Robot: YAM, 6 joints.
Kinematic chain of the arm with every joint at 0, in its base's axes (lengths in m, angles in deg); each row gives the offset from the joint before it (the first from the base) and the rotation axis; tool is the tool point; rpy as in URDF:
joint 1: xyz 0 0 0.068 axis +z
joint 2: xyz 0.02 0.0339 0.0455 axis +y
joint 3: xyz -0.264 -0.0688 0 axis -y
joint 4: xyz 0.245 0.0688 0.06 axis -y
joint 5: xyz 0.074 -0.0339 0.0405 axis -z
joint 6: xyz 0.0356 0 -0.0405 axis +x
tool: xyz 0 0 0 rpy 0 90 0
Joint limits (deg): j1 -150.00..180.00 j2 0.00..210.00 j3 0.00..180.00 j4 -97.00..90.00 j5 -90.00..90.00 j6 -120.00..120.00
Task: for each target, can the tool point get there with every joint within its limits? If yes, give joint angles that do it. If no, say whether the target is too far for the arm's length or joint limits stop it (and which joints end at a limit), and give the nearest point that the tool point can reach.
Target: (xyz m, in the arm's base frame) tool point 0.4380 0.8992 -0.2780
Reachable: no: too far | nearest point 0.2633 0.5405 -0.1186 | short by 0.430 m
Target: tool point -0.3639 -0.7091 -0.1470
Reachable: no: too far | nearest point -0.2801 -0.5457 -0.0854 | short by 0.194 m
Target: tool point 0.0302 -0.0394 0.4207
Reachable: yes | joints -12.42 21.38 41.06 33.79 64.09 16.80
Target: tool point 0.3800 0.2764 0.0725
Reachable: yes | joints 33.69 134.13 85.27 -6.39 -32.63 -66.12
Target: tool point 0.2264 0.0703 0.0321
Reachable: yes | joints 10.97 112.72 35.00 -10.59 -46.82 74.14
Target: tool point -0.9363 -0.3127 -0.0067
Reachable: no: too far | nearest point -0.5598 -0.3036 0.0353 | short by 0.379 m
